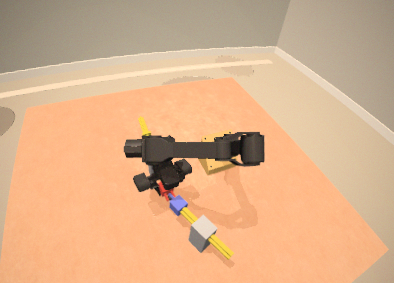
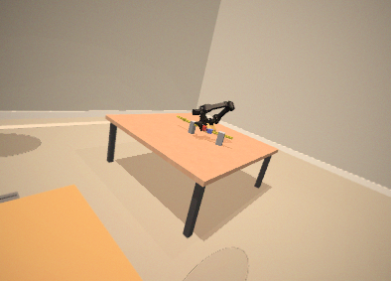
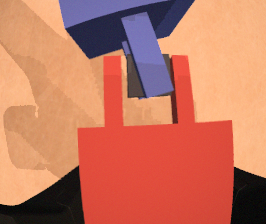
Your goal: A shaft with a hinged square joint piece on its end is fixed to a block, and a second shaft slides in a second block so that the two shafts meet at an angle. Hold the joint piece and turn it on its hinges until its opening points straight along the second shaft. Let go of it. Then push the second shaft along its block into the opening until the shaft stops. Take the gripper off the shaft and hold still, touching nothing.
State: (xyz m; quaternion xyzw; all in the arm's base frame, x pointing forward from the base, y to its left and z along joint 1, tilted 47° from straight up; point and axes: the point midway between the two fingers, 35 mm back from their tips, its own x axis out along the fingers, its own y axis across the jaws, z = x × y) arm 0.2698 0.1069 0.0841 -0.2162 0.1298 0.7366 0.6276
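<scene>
Now: the red joint piece 4 cm above my gripper tip and 1 cm to the left of it.
</scene>
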